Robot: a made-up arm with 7 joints. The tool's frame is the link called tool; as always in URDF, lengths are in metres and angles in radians.
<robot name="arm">
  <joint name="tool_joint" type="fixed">
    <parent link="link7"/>
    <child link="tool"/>
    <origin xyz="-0.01 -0.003 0.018" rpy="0 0 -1.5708"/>
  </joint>
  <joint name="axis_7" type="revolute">
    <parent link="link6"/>
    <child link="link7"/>
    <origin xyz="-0.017 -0.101 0.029" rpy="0 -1.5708 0"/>
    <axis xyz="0 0 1"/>
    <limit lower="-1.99" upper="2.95"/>
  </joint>
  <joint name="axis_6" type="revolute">
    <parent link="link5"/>
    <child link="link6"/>
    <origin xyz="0.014 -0.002 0.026" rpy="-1.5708 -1.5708 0"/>
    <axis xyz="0 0 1"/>
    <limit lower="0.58" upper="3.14"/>
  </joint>
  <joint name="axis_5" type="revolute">
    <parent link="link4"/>
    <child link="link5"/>
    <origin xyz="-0.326 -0.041 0.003" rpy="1.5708 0 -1.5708"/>
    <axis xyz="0 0 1"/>
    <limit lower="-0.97" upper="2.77"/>
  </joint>
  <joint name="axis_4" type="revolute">
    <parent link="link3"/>
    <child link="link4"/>
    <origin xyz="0.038 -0.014 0.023" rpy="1.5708 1.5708 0"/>
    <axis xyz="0 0 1"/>
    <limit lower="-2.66" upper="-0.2"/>
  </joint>
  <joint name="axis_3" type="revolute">
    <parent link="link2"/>
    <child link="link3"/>
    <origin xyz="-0.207 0.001 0.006" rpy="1.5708 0 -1.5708"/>
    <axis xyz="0 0 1"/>
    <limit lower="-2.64" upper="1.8"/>
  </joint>
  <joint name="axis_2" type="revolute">
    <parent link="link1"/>
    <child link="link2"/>
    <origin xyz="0.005 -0.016 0" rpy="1.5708 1.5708 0"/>
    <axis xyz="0 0 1"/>
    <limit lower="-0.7" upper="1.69"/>
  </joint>
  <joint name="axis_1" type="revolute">
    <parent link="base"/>
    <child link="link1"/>
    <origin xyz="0.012 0.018 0.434" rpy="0 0 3.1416"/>
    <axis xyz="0 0 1"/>
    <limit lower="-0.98" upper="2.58"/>
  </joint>
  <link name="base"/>
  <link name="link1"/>
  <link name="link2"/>
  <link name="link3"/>
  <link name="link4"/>
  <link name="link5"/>
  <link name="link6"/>
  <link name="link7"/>
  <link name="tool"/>
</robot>
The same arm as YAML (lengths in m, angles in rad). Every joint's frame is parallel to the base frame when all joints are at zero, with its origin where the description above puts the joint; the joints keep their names.
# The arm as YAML. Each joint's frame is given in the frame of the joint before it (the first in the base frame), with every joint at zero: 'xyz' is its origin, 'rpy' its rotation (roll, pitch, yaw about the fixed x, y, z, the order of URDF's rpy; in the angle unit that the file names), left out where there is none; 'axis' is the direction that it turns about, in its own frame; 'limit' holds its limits. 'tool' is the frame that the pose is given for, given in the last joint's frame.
units:
  length: m
  angle: rad
joints:
  - name: axis_1
    type: revolute
    origin:
      xyz: [0.012, 0.018, 0.434]
    axis: [0.0, 0.0, 1.0]
    limit:
      lower: -0.98
      upper: 2.58
  - name: axis_2
    type: revolute
    origin:
      xyz: [-0.005, 0.016, 0.0]
    axis: [0.0, 1.0, 0.0]
    limit:
      lower: -0.7
      upper: 1.69
  - name: axis_3
    type: revolute
    origin:
      xyz: [-0.001, 0.006, 0.207]
    axis: [0.0, 0.0, 1.0]
    limit:
      lower: -2.64
      upper: 1.8
  - name: axis_4
    type: revolute
    origin:
      xyz: [0.038, -0.014, 0.023]
    axis: [0.0, -1.0, 0.0]
    limit:
      lower: -2.66
      upper: -0.2
  - name: axis_5
    type: revolute
    origin:
      xyz: [-0.041, -0.003, 0.326]
    axis: [0.0, 0.0, 1.0]
    limit:
      lower: -0.97
      upper: 2.77
  - name: axis_6
    type: revolute
    origin:
      xyz: [-0.014, 0.002, 0.026]
    axis: [0.0, -1.0, 0.0]
    limit:
      lower: 0.58
      upper: 3.14
  - name: axis_7
    type: revolute
    origin:
      xyz: [0.101, -0.029, -0.017]
    axis: [0.0, 0.0, -1.0]
    limit:
      lower: -1.99
      upper: 2.95
tool:
  origin:
    xyz: [0.003, 0.01, -0.018]
    rpy: [-3.1416, 0.0, 0.0]

